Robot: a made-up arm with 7 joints.
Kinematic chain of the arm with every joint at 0, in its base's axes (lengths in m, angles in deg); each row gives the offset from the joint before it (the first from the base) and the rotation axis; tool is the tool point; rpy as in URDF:
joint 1: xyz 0 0 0.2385 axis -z
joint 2: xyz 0 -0.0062 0.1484 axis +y
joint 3: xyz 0 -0.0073 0.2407 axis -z
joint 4: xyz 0 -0.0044 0.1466 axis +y
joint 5: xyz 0 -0.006 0.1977 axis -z
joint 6: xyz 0 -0.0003 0.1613 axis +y
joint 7: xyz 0 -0.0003 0.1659 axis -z
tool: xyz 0 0 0 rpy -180 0 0
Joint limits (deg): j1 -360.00..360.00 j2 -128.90..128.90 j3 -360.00..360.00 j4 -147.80..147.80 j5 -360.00..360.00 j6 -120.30..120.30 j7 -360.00..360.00
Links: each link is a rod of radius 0.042 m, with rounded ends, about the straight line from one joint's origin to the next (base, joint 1, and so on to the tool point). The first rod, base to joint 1, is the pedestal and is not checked.
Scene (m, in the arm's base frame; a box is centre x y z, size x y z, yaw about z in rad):
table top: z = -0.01
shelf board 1: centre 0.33 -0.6 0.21 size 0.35 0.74 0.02 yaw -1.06
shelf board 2: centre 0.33 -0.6 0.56 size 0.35 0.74 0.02 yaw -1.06
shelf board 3: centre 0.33 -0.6 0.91 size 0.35 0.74 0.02 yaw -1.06
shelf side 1: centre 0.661 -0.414 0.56 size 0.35 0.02 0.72 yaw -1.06
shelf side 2: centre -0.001 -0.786 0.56 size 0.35 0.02 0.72 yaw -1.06
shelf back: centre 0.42 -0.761 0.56 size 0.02 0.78 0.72 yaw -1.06
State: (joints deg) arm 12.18 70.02 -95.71 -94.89 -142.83 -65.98 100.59
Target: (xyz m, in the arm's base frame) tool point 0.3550 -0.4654 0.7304
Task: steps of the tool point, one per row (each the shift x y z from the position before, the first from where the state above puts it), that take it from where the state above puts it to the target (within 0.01 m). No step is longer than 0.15 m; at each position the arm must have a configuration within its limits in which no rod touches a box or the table.
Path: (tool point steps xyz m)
1: -0.0327 0.0521 0.0133
2: -0.0338 0.0565 0.0036
3: -0.0332 0.0606 -0.0051
4: -0.0312 0.0645 -0.0118
5: 0.0049 -0.0174 0.1066
6: -0.0071 0.0134 0.1095
7: -0.0176 0.0430 0.1019
8: 0.0435 -0.0750 0.0044
9: 0.0392 -0.0702 -0.0022
10: 0.0337 -0.0623 -0.0022

